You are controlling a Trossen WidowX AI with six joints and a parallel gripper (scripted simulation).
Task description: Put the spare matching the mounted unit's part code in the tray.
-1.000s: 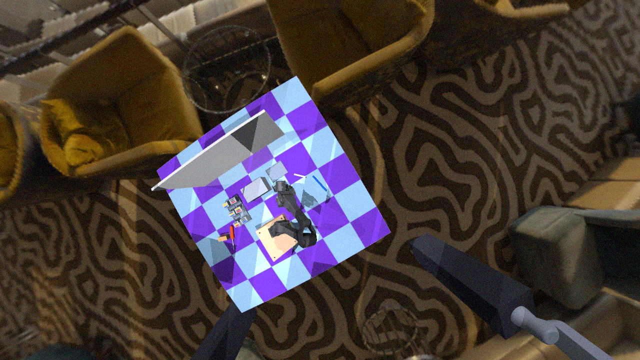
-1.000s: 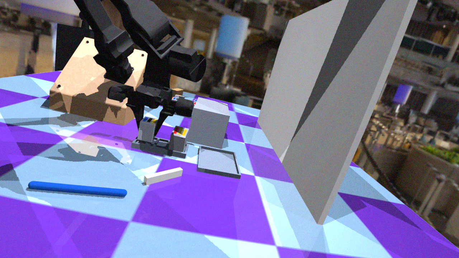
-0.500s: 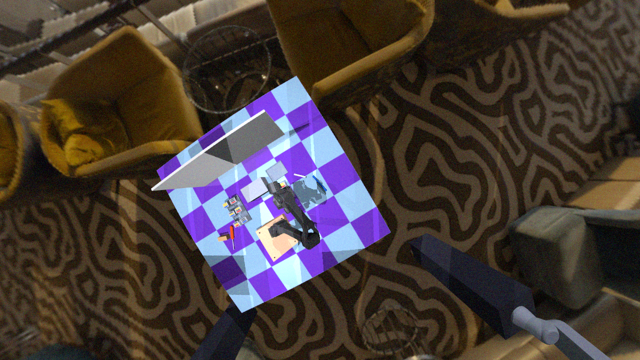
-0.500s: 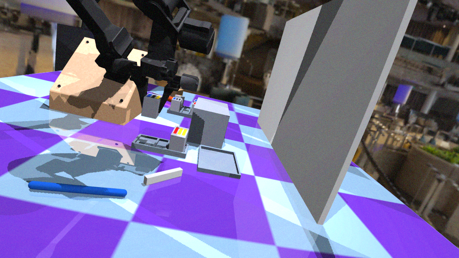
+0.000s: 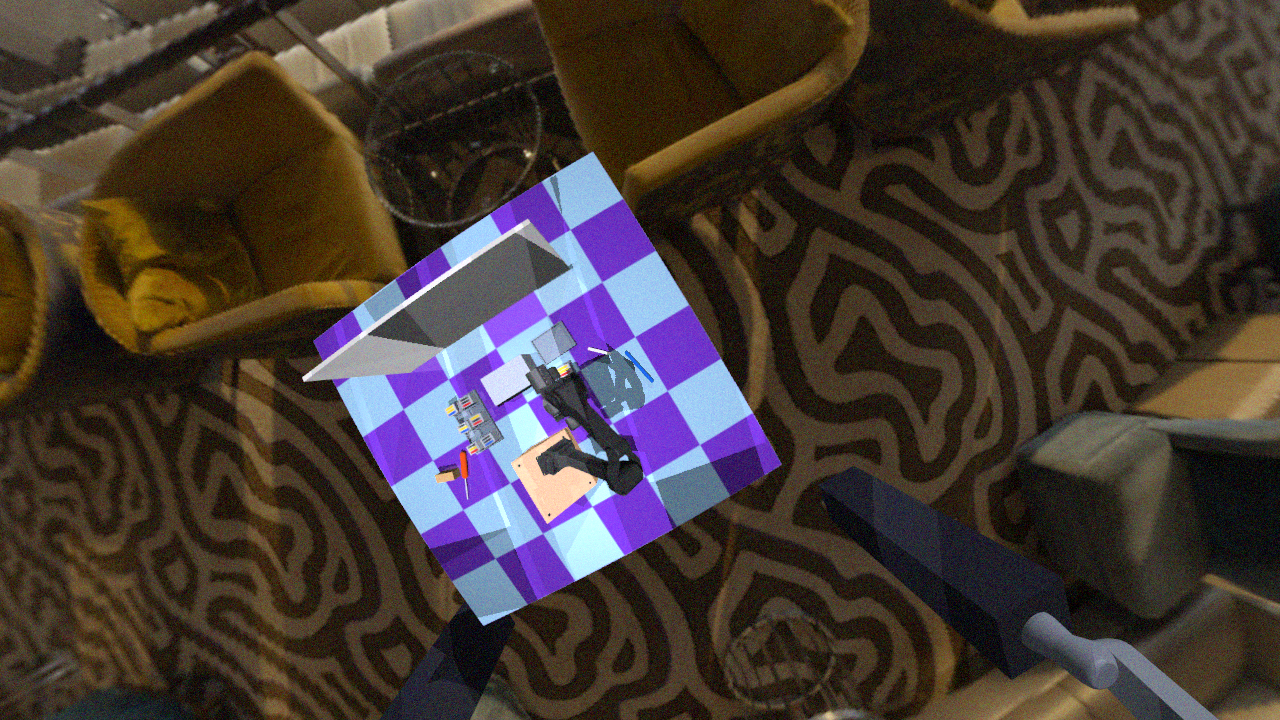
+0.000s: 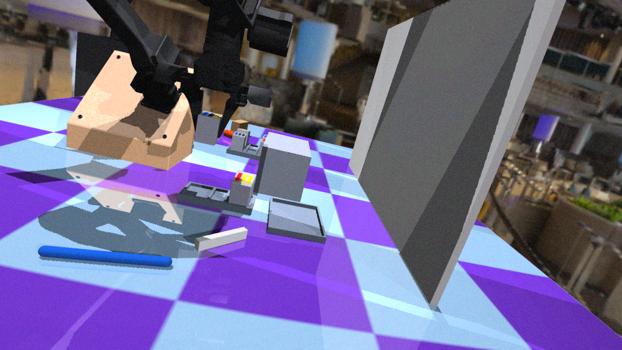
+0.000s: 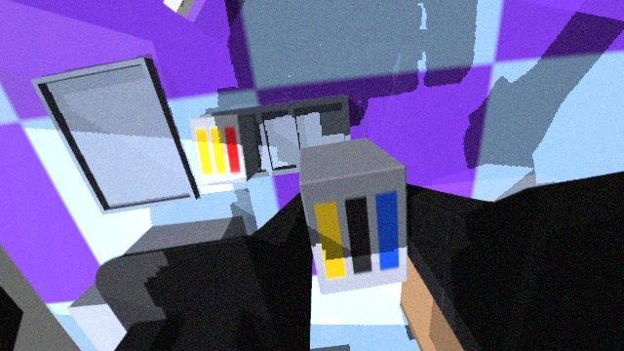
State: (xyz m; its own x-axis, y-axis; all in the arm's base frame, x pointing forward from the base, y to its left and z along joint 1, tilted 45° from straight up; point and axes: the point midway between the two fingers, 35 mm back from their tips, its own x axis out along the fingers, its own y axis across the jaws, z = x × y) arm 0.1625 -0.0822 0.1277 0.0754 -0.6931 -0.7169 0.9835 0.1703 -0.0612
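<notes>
Now: gripper tip 18 cm short of the dark grey tray and 11 cm above it. Round my gripper tip: grey spare block: 2 cm above; grey rack: 11 cm below, 4 cm ahead; white bar: 14 cm to the right, 11 cm below, 9 cm ahead.
</notes>
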